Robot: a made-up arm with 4 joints. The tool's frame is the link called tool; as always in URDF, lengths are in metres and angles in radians.
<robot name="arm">
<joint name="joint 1" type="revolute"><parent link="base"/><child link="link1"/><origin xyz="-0.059 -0.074 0.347" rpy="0 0 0"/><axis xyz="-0.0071 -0.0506 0.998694"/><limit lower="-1.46" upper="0.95" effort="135" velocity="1.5"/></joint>
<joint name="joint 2" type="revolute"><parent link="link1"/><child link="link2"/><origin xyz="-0.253 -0.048 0.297" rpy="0 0 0"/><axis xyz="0.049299 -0.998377 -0.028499"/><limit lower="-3.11" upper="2.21" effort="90" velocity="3.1"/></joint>
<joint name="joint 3" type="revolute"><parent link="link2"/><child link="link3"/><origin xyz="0.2 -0.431 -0.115" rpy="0 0 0"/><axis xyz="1 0 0"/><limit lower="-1.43" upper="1.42" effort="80" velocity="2.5"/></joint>
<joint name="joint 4" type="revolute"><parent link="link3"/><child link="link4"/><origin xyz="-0.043 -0.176 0.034" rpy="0 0 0"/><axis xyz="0 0 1"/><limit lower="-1.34" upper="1.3" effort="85" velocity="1.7"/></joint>
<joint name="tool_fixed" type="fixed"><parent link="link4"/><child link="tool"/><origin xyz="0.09 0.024 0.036" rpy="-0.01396 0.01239 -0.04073"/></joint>
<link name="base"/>
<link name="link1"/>
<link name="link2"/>
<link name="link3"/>
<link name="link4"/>
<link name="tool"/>
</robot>
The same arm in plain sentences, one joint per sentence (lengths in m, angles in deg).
The arm has four revolute joints in a row. What follows holds with every joint at zero, and every direction is one of the base frame's.
Joint 1 lies 0.0590 m along -x and 0.0740 m along -y and 0.3470 m along +z from the base frame's origin and rotates about the direction (-0.0071, -0.0506, 0.998694), from -83.65 to 54.43 deg.
Joint 2 lies 0.2530 m along -x and 0.0480 m along -y and 0.2970 m along +z from joint 1 and rotates about the direction (0.049299, -0.998377, -0.028499), from -178.19 to 126.62 deg.
Joint 3 lies 0.2000 m along +x and 0.4310 m along -y and 0.1150 m along -z from joint 2 and rotates about +x, from -81.93 to 81.36 deg.
Joint 4 lies 0.0430 m along -x and 0.1760 m along -y and 0.0340 m along +z from joint 3 and rotates about +z, from -76.78 to 74.48 deg.
The tool frame, which is the frame that the pose is given for, lies 0.0900 m along +x and 0.0240 m along +y and 0.0360 m along +z from joint 4; its axes are the base frame's turned by roll -0.80, pitch 0.71 and yaw -2.33 deg (as in URDF: about the fixed x, then y, then z).

